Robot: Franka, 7 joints.
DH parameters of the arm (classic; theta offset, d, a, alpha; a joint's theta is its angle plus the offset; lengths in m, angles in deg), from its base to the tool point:
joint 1: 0 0.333 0 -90
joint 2: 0 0 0 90
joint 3: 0 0.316 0.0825 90
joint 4: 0 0 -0.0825 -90
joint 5: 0 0.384 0 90
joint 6: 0 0 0.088 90
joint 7: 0 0.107 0 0
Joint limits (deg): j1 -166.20..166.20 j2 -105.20..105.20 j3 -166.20..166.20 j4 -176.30..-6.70 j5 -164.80..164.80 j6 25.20..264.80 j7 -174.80..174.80
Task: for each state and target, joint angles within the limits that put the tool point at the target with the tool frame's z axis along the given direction. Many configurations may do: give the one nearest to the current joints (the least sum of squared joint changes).
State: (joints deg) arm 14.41 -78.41 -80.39 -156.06 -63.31 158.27 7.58
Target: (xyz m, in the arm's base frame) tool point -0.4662 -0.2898 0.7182 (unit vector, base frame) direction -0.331 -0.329 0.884
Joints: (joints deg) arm -1.50 -99.16 -43.89 -102.59 -47.08 212.87 7.58
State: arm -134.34 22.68 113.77 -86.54 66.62 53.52 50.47
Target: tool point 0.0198 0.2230 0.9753 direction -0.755 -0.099 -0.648
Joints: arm -97.07 8.73 156.88 -46.93 83.07 34.70 50.47
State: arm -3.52 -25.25 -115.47 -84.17 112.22 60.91 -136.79
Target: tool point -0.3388 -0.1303 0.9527 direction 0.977 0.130 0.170
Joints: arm -42.22 -20.22 -99.05 -59.51 125.50 40.54 -136.79
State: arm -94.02 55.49 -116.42 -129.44 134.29 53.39 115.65
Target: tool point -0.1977 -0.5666 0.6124 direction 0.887 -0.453 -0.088
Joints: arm -55.01 56.99 -104.54 -99.51 144.33 45.83 115.65
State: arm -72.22 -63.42 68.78 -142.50 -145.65 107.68 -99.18
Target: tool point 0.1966 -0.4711 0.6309 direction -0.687 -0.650 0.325
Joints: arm -99.63 -16.68 36.95 -119.62 -104.01 102.94 -99.18
